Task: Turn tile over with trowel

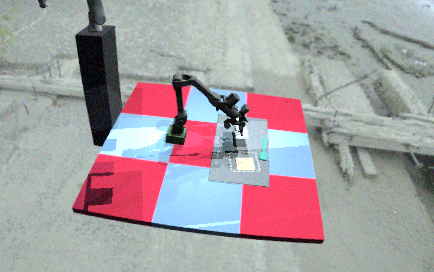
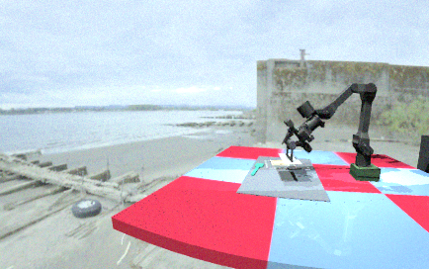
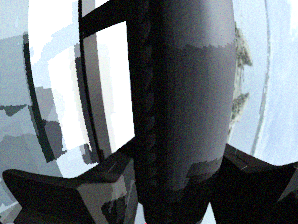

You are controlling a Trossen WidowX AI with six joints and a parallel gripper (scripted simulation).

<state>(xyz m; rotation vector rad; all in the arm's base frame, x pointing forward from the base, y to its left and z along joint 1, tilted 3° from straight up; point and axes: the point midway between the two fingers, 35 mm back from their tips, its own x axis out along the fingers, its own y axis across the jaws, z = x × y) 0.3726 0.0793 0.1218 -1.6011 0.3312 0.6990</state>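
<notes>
Right now the small teal trowel is 13 cm ahead of my gripper tip, 7 cm to the right of it and 13 cm below it. Also, from my gripper tip: grey mat: 1 cm behind, 5 cm to the right, 15 cm below; then white tile: 3 cm ahead, 21 cm to the right, 13 cm below.
</notes>
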